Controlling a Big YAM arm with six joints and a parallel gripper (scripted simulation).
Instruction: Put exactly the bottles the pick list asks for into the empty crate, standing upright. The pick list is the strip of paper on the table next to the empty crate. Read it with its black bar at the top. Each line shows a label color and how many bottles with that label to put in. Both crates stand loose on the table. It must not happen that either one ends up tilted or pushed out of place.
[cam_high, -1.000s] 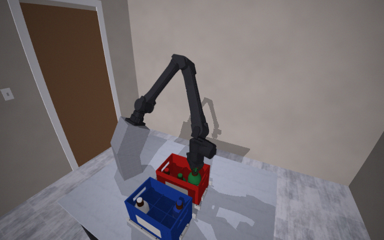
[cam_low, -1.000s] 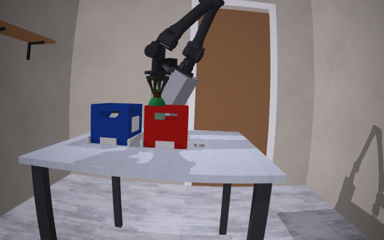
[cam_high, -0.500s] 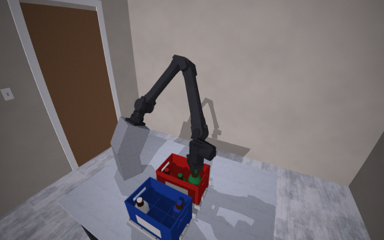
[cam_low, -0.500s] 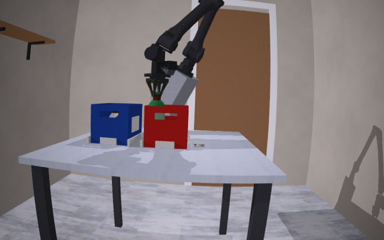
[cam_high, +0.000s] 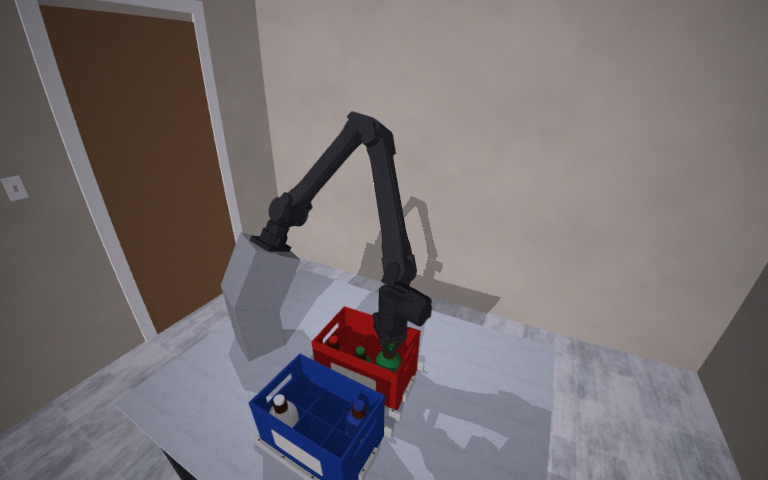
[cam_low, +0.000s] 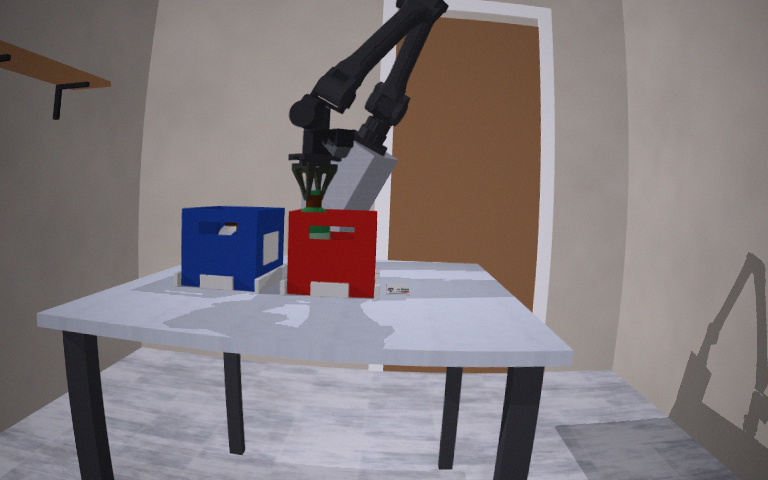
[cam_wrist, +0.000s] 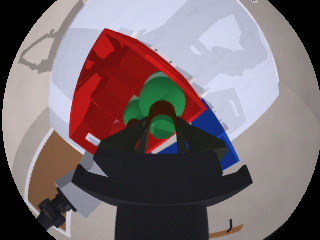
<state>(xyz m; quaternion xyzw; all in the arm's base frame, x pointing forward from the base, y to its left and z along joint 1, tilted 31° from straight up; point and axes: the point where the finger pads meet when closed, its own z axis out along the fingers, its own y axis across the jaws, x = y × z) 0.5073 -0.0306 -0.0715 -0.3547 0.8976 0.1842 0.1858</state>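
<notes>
Right now the red crate is 12 cm below my hand, 9 cm behind it and 4 cm to the left of it. The rest, counted from my hand: blue crate 21 cm to the right, 12 cm below, 8 cm behind; then red-label bottle 18 cm behind, 12 cm below, 1 cm to the right; then blue bottle 16 cm to the right, 12 cm below, 1 cm ahead.
</notes>
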